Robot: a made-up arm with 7 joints.
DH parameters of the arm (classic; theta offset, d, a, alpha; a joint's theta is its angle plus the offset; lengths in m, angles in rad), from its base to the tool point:
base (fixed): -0.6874 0 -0.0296 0
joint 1: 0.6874 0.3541 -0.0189 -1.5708
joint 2: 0 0.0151 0.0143 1.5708
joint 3: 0 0.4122 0.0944 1.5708
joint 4: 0 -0.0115 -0.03 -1.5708
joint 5: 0 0.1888 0.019 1.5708
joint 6: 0 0.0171 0.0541 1.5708
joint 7: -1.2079 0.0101 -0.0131 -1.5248
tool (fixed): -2.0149 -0.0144 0 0
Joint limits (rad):
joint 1: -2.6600..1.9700
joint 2: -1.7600..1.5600
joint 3: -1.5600..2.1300
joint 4: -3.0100..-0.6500
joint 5: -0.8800..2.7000
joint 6: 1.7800..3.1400
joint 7: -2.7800..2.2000
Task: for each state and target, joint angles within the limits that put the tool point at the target. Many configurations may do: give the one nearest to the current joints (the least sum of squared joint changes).
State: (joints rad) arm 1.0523 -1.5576 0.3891 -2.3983 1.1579 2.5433 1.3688
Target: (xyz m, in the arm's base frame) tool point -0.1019 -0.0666 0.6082
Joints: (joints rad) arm 1.1451 -1.0869 0.1132 -2.9499 1.1806 2.4721 1.3890
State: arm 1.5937 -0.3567 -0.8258 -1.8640 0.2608 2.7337 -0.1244
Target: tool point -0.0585 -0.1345 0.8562
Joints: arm 1.1701 -0.9276 -0.0846 -1.7462 0.2383 2.7665 -0.0752
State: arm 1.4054 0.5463 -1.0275 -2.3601 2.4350 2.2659 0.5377
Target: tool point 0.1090 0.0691 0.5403
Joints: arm 1.2858 0.1169 -1.2365 -3.0100 2.3412 2.3830 0.4958
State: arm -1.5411 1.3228 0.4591 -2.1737 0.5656 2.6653 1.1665
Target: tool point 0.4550 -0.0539 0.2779
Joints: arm -0.7209 1.2471 0.8943 -1.8973 0.5392 2.6266 1.2142
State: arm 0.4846 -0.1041 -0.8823 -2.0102 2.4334 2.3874 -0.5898
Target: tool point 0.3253 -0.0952 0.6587
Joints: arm 0.3206 0.2378 -0.9280 -1.7875 2.4600 2.3128 -0.5964
